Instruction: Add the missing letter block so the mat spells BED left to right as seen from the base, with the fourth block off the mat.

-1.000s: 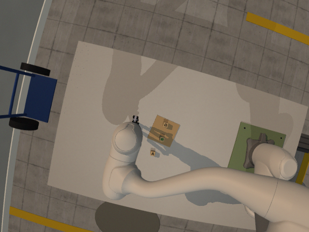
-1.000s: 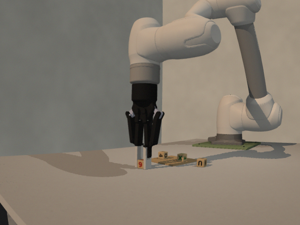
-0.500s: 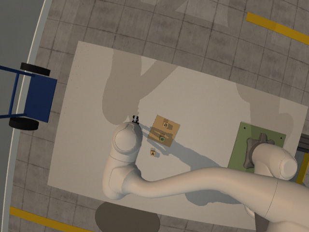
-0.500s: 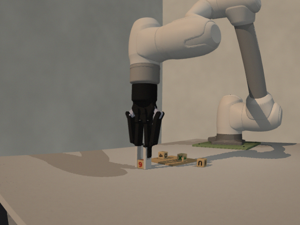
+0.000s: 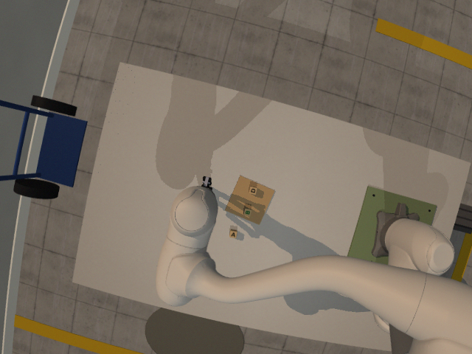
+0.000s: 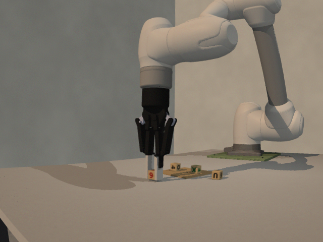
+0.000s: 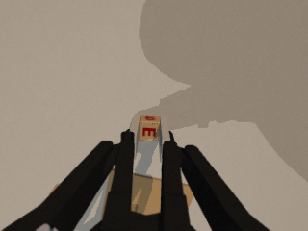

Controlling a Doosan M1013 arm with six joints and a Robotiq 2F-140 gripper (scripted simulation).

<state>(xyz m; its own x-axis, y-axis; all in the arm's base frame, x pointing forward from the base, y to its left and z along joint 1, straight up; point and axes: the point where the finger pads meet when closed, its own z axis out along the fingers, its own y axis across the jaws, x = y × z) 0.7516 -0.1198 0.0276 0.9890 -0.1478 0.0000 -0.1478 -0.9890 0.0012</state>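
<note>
Right now the tan mat is 160 mm behind my hand, 40 mm below it and 20 mm to the left of it. The rest, counted from my hand: B block: 150 mm behind, 60 mm to the left, 20 mm below; D block: 170 mm behind, 20 mm to the right, 20 mm below; E block: 20 mm below.
</note>
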